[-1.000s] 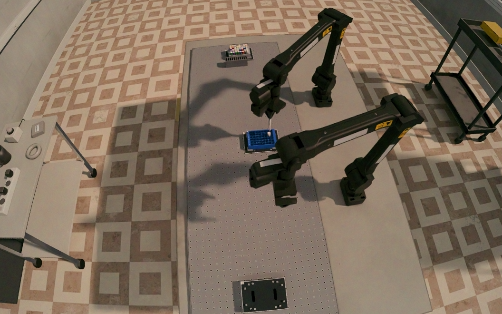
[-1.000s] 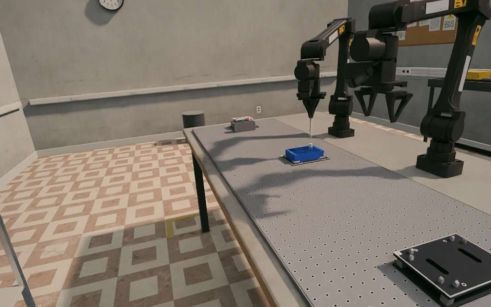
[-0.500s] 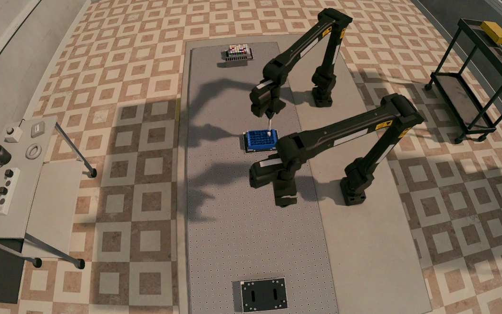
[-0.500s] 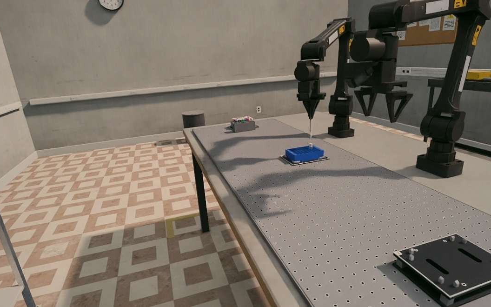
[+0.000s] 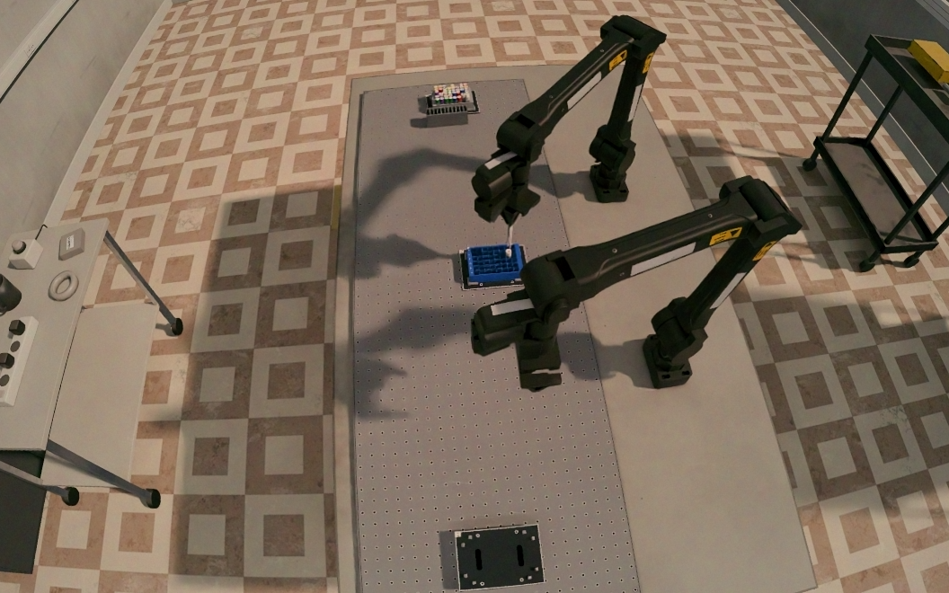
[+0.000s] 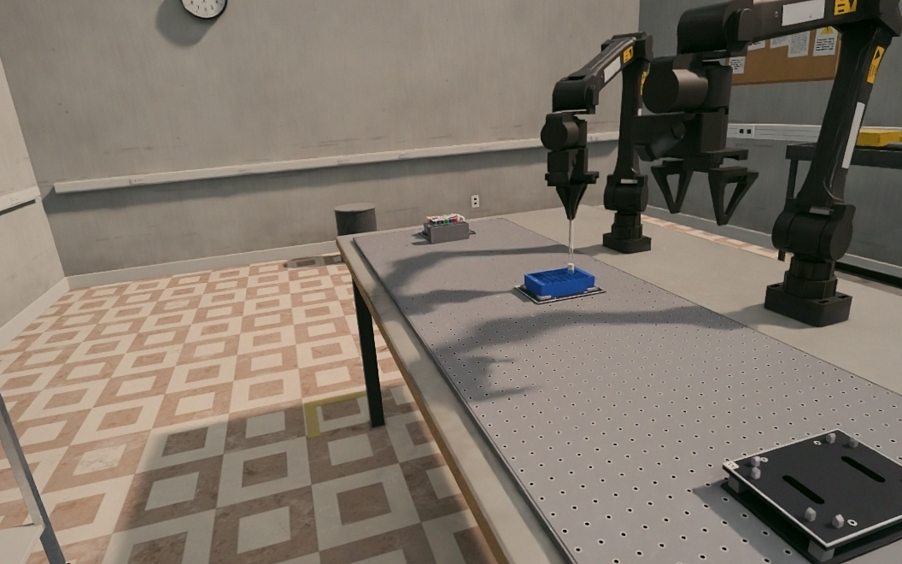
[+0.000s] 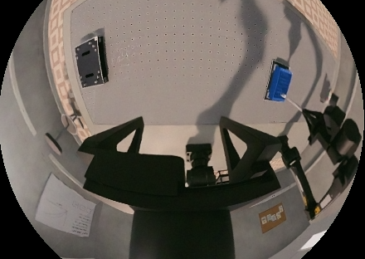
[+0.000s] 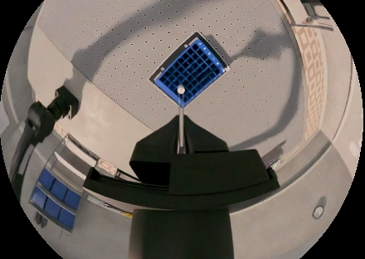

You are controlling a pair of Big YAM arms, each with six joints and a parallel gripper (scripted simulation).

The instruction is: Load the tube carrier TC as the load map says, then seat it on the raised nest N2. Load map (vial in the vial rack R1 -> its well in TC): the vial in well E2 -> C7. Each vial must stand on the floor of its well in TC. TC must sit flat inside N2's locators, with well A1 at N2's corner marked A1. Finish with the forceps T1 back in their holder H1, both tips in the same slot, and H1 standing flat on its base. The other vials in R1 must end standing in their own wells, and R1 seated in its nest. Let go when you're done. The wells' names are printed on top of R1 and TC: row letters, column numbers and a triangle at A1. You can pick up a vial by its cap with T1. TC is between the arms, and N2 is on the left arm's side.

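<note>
Right now the forceps T1 is 30 mm below my right hand. From my right hand the other things lie so: nest N2: 110 mm ahead, 700 mm to the left, 140 mm below.
</note>
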